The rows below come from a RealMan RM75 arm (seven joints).
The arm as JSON. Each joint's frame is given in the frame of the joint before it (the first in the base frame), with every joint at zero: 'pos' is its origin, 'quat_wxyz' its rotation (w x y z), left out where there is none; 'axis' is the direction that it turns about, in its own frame. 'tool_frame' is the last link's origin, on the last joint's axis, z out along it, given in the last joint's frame.
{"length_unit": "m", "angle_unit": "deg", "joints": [
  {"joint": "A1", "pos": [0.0, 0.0, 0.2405], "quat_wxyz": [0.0, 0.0, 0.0, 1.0], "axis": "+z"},
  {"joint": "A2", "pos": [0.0, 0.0, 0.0], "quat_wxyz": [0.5, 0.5, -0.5, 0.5], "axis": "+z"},
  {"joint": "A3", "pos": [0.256, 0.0, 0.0], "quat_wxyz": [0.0, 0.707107, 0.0, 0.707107], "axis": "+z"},
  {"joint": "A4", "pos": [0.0, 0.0, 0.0], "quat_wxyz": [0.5, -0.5, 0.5, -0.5], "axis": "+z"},
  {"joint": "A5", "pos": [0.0, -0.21, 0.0], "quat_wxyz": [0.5, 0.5, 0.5, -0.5], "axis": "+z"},
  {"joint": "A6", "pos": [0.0, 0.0, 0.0], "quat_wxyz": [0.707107, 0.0, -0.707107, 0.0], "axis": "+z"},
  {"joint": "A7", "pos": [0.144, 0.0, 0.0], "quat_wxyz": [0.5, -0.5, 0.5, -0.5], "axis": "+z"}
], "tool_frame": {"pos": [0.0, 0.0, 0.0], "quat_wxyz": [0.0, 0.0, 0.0, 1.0]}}
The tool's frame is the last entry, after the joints.
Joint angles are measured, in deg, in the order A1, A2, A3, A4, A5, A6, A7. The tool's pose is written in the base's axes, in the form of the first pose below.
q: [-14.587 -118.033 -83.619 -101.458 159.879 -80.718 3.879]
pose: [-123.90 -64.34 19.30 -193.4 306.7 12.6]
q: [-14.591 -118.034 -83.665 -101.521 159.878 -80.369 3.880]
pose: [-123.83 -64.11 18.84 -192.6 307.5 13.0]
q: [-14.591 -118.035 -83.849 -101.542 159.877 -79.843 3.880]
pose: [-123.61 -63.89 18.15 -192.1 308.9 13.9]
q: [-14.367 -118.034 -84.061 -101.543 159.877 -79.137 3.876]
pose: [-123.21 -63.86 17.38 -192.7 310.0 15.0]
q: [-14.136 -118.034 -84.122 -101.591 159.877 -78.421 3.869]
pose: [-122.95 -63.69 16.64 -192.8 310.8 15.6]
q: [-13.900 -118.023 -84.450 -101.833 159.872 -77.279 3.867]
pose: [-122.40 -63.25 15.15 -192.0 313.0 17.9]
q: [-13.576 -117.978 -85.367 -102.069 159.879 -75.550 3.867]
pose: [-121.13 -62.84 12.85 -192.1 317.1 23.1]
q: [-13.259 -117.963 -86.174 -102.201 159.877 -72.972 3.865]
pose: [-119.78 -61.91 9.84 -191.1 322.4 28.3]
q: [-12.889 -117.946 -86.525 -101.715 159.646 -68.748 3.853]
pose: [-118.52 -60.43 5.84 -189.4 329.5 31.5]
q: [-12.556 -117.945 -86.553 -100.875 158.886 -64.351 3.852]
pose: [-117.71 -59.24 1.75 -187.3 335.7 32.2]
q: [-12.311 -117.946 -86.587 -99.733 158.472 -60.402 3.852]
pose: [-116.70 -58.29 -1.37 -187.3 341.3 32.9]
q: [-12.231 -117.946 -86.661 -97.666 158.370 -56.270 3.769]
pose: [-115.32 -57.76 -3.74 -191.3 347.5 32.5]
